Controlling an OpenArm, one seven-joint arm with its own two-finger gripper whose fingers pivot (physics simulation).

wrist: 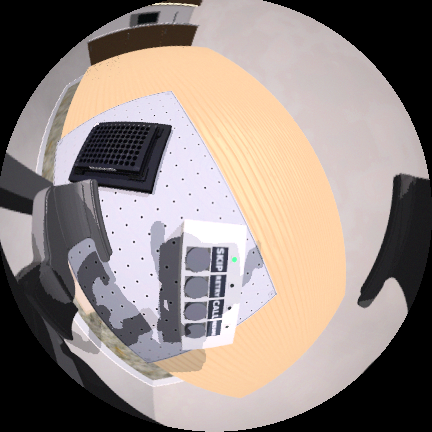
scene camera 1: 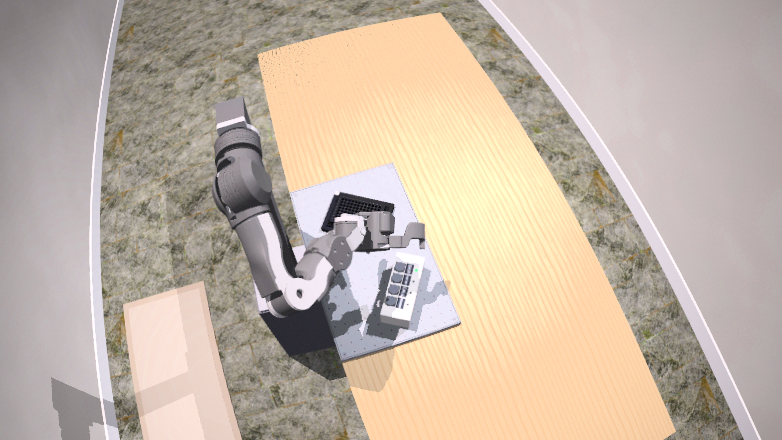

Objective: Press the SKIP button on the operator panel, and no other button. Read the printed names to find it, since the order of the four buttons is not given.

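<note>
The white operator panel has four round grey buttons in a row with dark name labels. The SKIP button is at the end nearest the black rack. After it come the RETRY button, the CALL button and a last button whose name is hard to read. A green light glows beside the SKIP label; the dots beside the other labels are dark. My gripper is wide open and empty, above the SKIP end of the panel, with its fingers apart from the buttons.
A black rack with many holes lies on the perforated light board, beyond the panel's SKIP end. The board rests on the wooden table. A pale bench stands at the lower left in the scene view.
</note>
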